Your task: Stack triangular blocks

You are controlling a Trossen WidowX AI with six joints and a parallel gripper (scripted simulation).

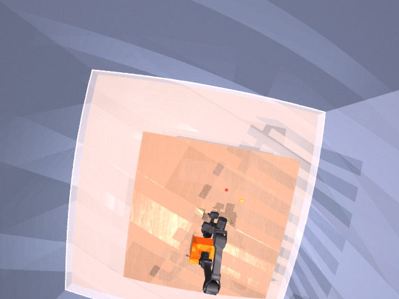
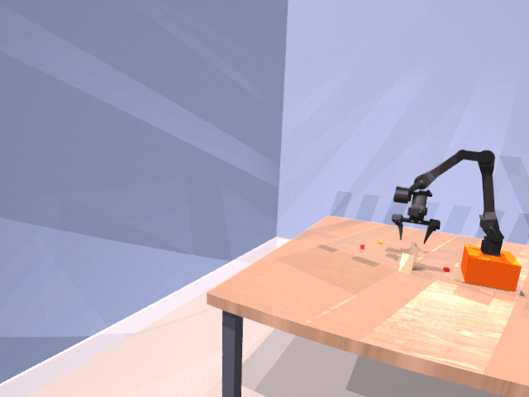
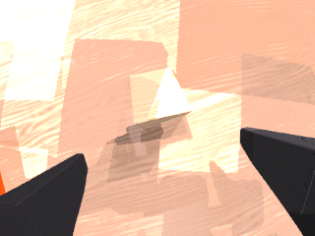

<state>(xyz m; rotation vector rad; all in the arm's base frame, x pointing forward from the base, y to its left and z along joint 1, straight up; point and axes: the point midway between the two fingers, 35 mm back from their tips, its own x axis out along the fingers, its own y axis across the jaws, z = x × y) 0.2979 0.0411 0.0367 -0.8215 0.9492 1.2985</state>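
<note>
Now: gripper tip 10 mm short of the tan triangular block, 40 mm to the right of it and 90 mm above it. From my gripper tip the other things lie so: small orange cube: 150 mm ahead, 260 mm to the right, 100 mm below.
</note>
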